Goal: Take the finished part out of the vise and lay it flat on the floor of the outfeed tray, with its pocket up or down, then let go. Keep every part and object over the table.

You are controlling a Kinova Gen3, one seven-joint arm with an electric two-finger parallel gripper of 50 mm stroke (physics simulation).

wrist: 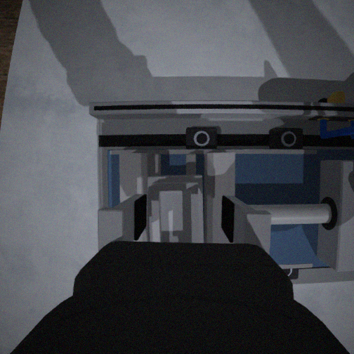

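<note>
The finished part [171, 205], a light grey block with a rectangular pocket facing up, shows in the middle of the wrist view, between the vise's grey jaws. The left jaw [131, 172] and the right jaw [219, 175] stand on either side of it. My gripper [183, 211] is open, its two dark-padded fingers apart to the left and right of the part, with nothing held. I cannot tell how far the fingertips are above or beside the part. My black gripper body hides the near end of the part. The outfeed tray does not show.
A pale screw rod [295, 214] runs right to the vise's end block [344, 200]. A long rail with a black strip [250, 140] and two ringed black blocks [201, 138] [288, 138] crosses behind the jaws. A blue bracket [336, 132] and a yellow piece [337, 96] are at the right.
</note>
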